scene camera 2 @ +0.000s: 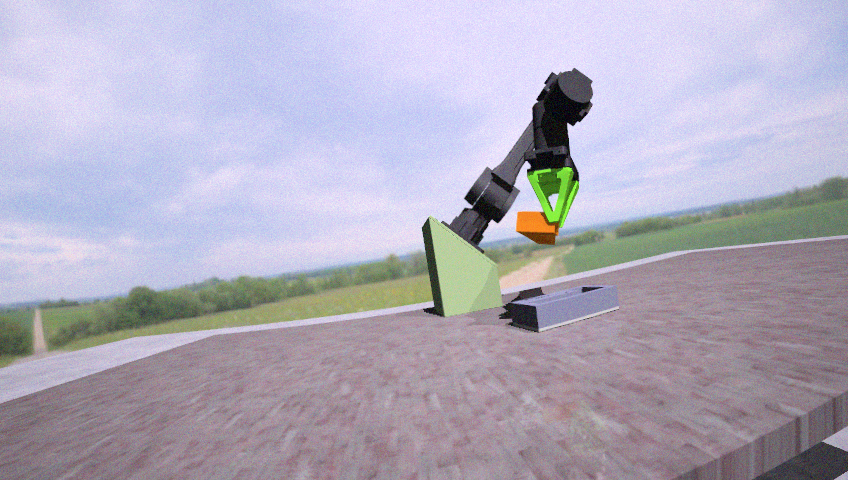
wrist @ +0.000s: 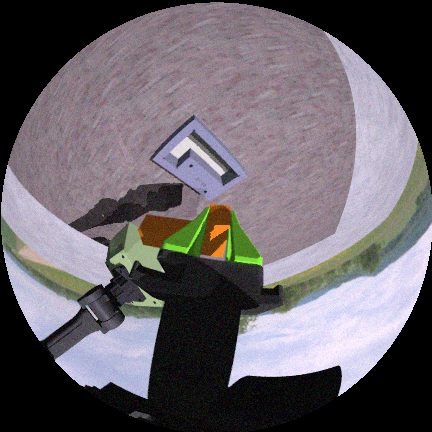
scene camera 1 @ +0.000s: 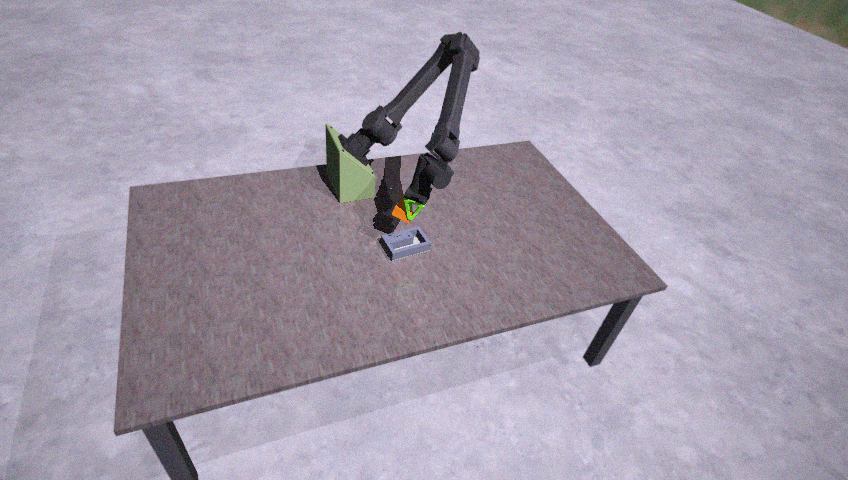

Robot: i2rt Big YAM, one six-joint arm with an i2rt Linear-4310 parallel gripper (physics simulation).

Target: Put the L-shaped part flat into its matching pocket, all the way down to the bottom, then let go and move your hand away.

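Seen in the pictures: gripper, fingertip midpoint: (scene camera 2: pixel 555 225) (wrist: pixel 219 212) (scene camera 1: pixel 410 218); arm's base, origin of the base link: (scene camera 2: pixel 457 243) (wrist: pixel 128 283) (scene camera 1: pixel 352 151).
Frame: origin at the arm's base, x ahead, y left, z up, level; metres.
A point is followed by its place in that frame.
My gripper (scene camera 1: pixel 409 217) {x 0.374, y 0.091, z -0.017 m} (scene camera 2: pixel 557 222) {x 0.374, y 0.091, z -0.017 m} (wrist: pixel 219 212) {x 0.374, y 0.091, z -0.017 m} has bright green fingers and is shut on the orange L-shaped part (scene camera 1: pixel 399 212) {x 0.358, y 0.058, z 0.000 m} (scene camera 2: pixel 535 226) {x 0.366, y 0.062, z -0.014 m} (wrist: pixel 162 230) {x 0.305, y 0.112, z -0.013 m}. One arm of the part sticks out to the left of the fingers in the wrist view; the fingers hide some of it. The part hangs in the air, clear of the blue-grey pocket block (scene camera 1: pixel 391 252) {x 0.405, y 0.026, z -0.122 m} (scene camera 2: pixel 565 309) {x 0.408, y 0.071, z -0.134 m} (wrist: pixel 209 189) {x 0.340, y 0.041, z -0.120 m}. In scene camera 1 the part is behind the block, on the robot base's side. The block lies on the table, and its L-shaped pocket with a pale floor is open and empty.
The green wedge-shaped base mount (scene camera 1: pixel 355 180) {x 0.086, y -0.009, z -0.064 m} (scene camera 2: pixel 467 279) {x 0.085, y -0.004, z -0.084 m} (wrist: pixel 131 250) {x 0.083, y 0.041, z -0.074 m} stands at the back of the table (scene camera 1: pixel 267 309) {x 0.506, y -0.371, z -0.156 m} (scene camera 2: pixel 357 392) {x 0.532, y -0.197, z -0.156 m} (wrist: pixel 280 90) {x 0.543, y 0.139, z -0.156 m}. The dark arm arches up from it and down to the gripper. The arm's shadow falls behind the block.
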